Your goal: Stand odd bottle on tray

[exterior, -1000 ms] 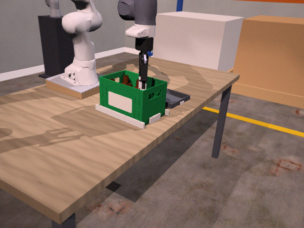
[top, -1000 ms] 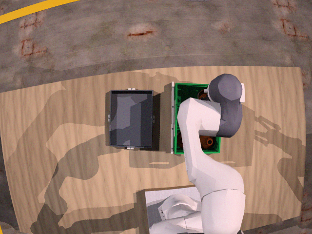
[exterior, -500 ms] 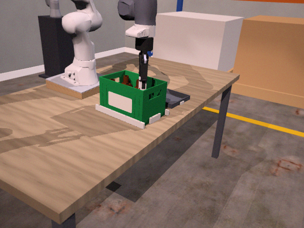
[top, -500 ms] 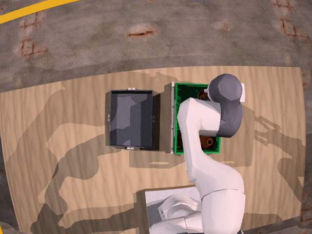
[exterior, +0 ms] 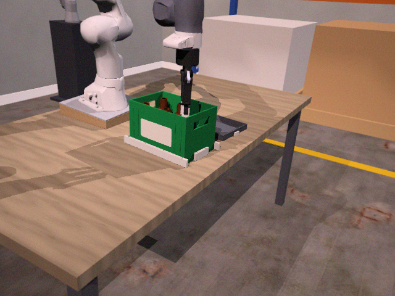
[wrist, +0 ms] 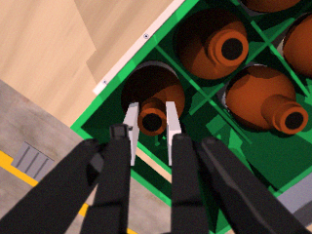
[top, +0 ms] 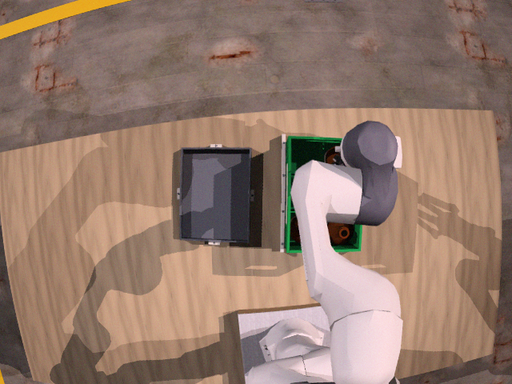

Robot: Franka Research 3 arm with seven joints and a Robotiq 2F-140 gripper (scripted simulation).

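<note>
Now: hand 9 cm above the brown bottle. Round my hand: dark grey tray 33 cm to the left, 16 cm below, 6 cm behind; then green crate 9 cm below, 8 cm behind, 5 cm to the left.
</note>
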